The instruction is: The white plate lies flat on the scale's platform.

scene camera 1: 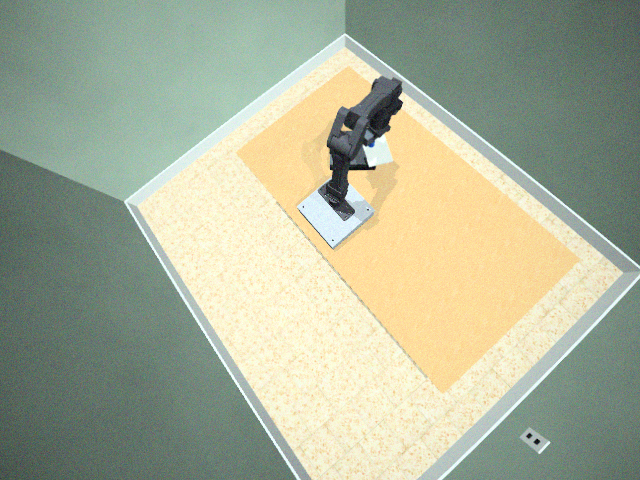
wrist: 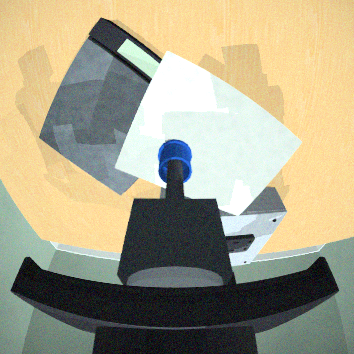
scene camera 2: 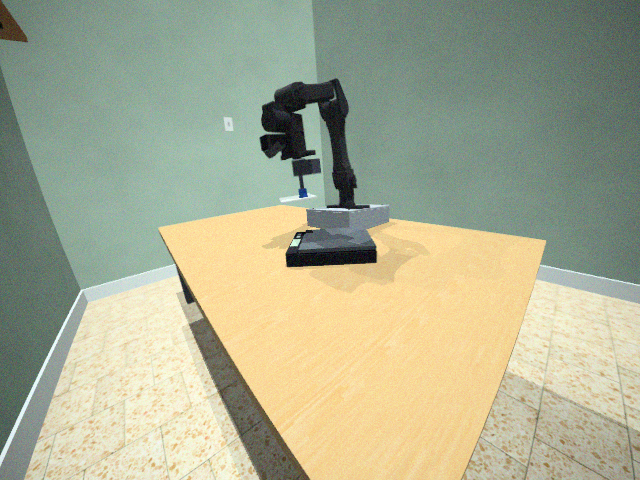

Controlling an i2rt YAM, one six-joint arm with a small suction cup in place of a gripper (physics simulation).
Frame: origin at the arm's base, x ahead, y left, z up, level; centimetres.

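Seen in the pictures: hand at its tool point: [scene camera 1: 370,146] [wrist: 174,149] [scene camera 2: 304,200]; arm's base at its link origin: [scene camera 1: 336,201] [scene camera 2: 346,207].
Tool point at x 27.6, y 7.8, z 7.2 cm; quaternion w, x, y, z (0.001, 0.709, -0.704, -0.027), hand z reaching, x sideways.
Observation:
Pixels of each thing's top centre, then the offset from my tool point to it. Level surfaces: height alone.
- white plate at its top centre: [wrist: 214,154] [scene camera 2: 296,195] [scene camera 1: 376,149] dx +0.3, dy -3.5, dz +1.3 cm
- dark scale at its top centre: [wrist: 107,120] [scene camera 2: 330,236] [scene camera 1: 353,147] dx -1.0, dy +10.5, dz -10.5 cm
- wooden table at its surface level: dz -15.0 cm
The white plate [scene camera 1: 381,153] [scene camera 2: 289,199] [wrist: 215,135] hangs in the air on my blue suction cup, well above the table and slightly tilted in scene camera 2. My gripper [scene camera 1: 371,144] [scene camera 2: 302,193] [wrist: 175,155] is shut on the plate, near one of its edges. The dark scale [scene camera 1: 356,159] [scene camera 2: 331,256] [wrist: 92,107] stands on the table, its grey platform facing up. In the wrist view the plate overlaps the right part of the scale and covers part of its pale green display. In scene camera 1 my arm hides part of the scale.
The light grey base block [scene camera 1: 330,225] [scene camera 2: 328,218] [wrist: 265,225] of my arm stands beside the scale. The wooden table [scene camera 1: 454,248] [scene camera 2: 361,335] [wrist: 320,60] carries both. Walls stand around the table, with a floor between.

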